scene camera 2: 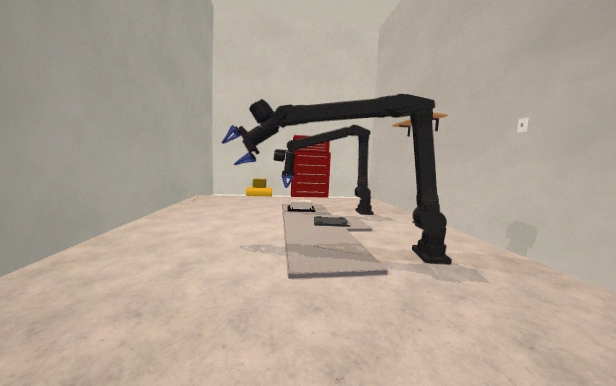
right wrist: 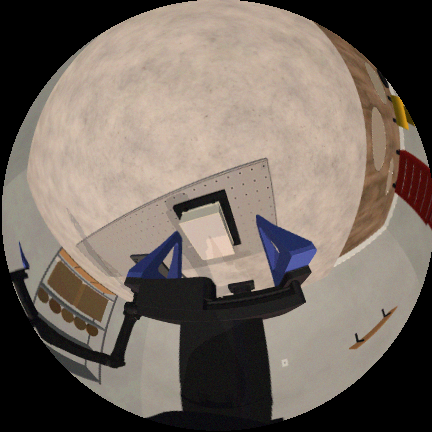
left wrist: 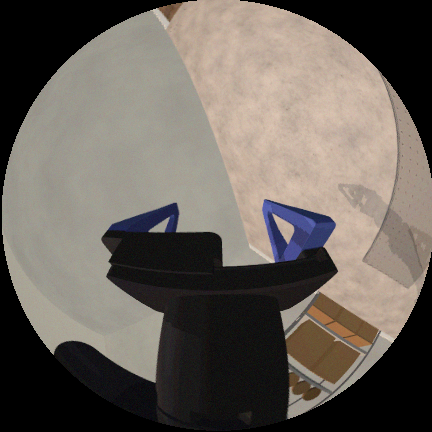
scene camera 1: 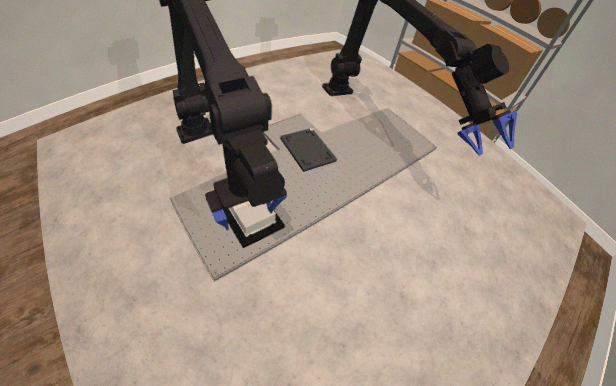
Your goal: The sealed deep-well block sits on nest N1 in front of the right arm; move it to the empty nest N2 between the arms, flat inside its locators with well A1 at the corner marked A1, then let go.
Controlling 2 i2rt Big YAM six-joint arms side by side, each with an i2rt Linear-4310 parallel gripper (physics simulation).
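Frame: origin at the left arm's base, x back, y left, z down, level; millimetres.
Seen in the pictures: left gripper, between the fingertips: [scene camera 2: 228, 153] [left wrist: 219, 205] [scene camera 1: 495, 151]; right gripper, between the fingertips: [scene camera 2: 286, 187] [right wrist: 215, 226] [scene camera 1: 248, 219]; left arm's base, origin of its link: [scene camera 2: 430, 256] [scene camera 1: 337, 90]; right arm's base, origin of its link: [scene camera 2: 364, 212] [right wrist: 241, 285] [scene camera 1: 195, 131].
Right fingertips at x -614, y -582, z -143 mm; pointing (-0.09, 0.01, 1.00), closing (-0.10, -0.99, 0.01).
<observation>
Pixels of each thing's top centre, then the offset from my right fingertips to it. Level surfaces: height alone.
- pale sealed block, centre of its top: [right wrist: 208, 240] [scene camera 1: 248, 201] [scene camera 2: 301, 200] dz +77, dx +98, dy +28 mm
- dark nest N2, centre of its top: [scene camera 1: 308, 145] [right wrist: 152, 270] [scene camera 2: 330, 219] dz +112, dx +276, dy +279 mm
- grey perforated plate, height of its surface: dz +130 mm
The pale sealed block [scene camera 1: 256, 218] [scene camera 2: 301, 204] [right wrist: 204, 231] sits on the black nest N1 [scene camera 1: 276, 227] [right wrist: 230, 219]. My right gripper [scene camera 1: 248, 219] [scene camera 2: 287, 186] [right wrist: 215, 226] is open and empty and points down above the block, with a gap below its fingertips in scene camera 2. The dark nest N2 [scene camera 1: 308, 149] [scene camera 2: 331, 221] is empty, with raised corner locators and a small pale mark at one corner. My left gripper [scene camera 1: 496, 150] [scene camera 2: 229, 153] [left wrist: 219, 205] is open and empty, high up and far from both nests. The block's A1 well cannot be made out.
Both nests stand on a grey perforated plate [scene camera 1: 350, 175] [scene camera 2: 325, 255] [left wrist: 410, 150] [right wrist: 150, 220]. A shelf unit with brown boxes stands beyond the table, at the upper right in scene camera 1. A red cabinet [scene camera 2: 312, 175] stands behind in scene camera 2.
</observation>
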